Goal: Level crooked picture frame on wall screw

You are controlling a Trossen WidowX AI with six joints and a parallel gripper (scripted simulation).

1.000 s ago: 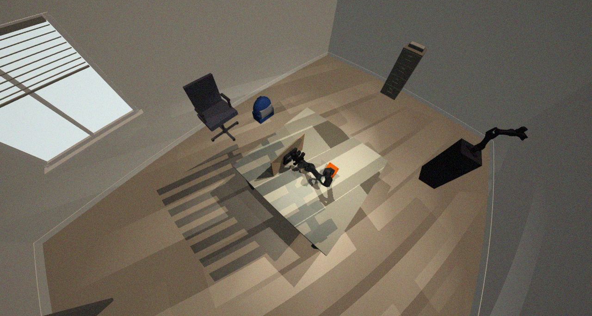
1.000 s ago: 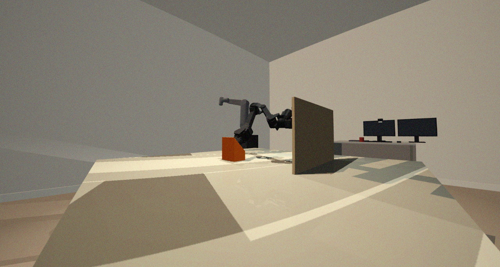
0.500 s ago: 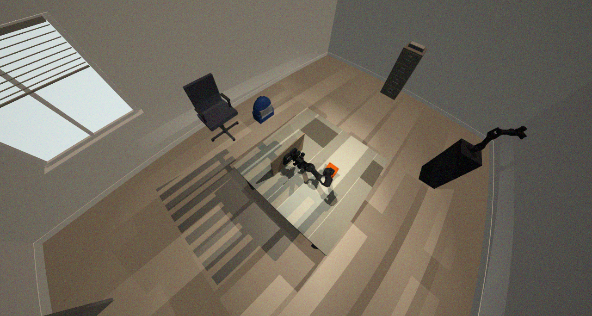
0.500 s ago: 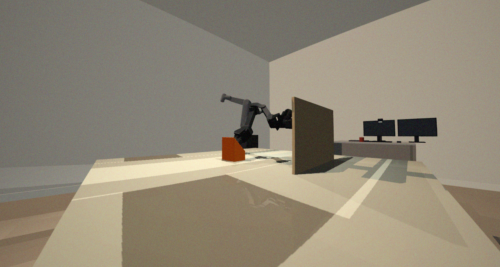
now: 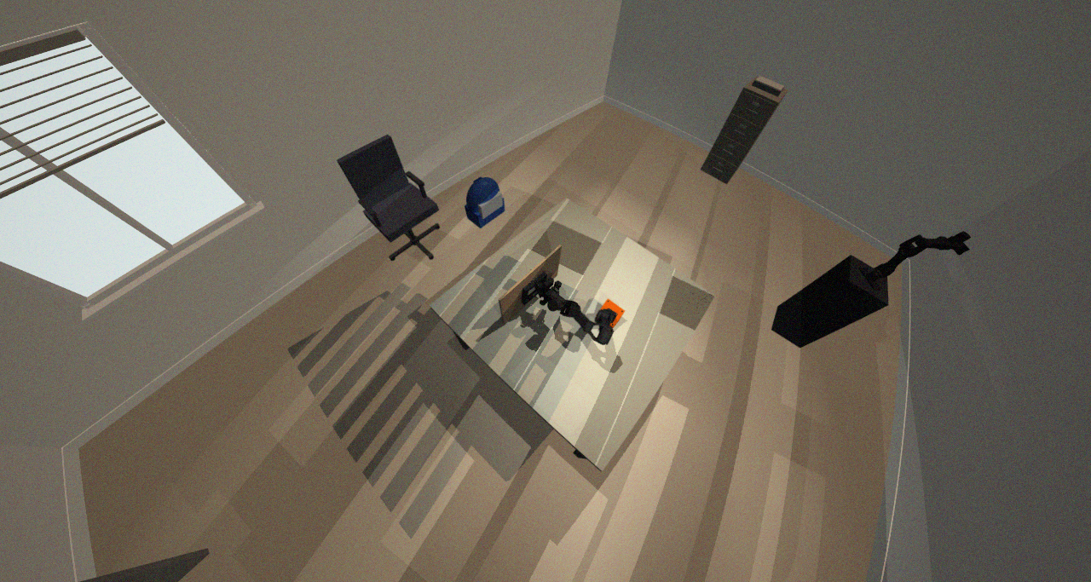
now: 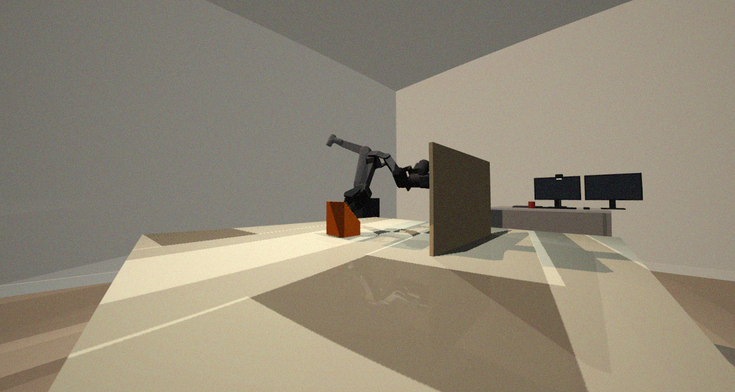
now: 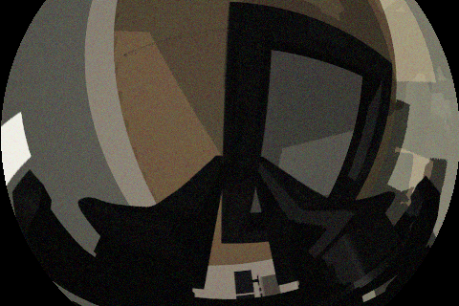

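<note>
My gripper tip is now 50 mm above the black picture frame and 10 mm short of it. The rest, counted from my gripper tip: brown wall board 70 mm below, 20 mm ahead, 10 mm to the right.
</note>
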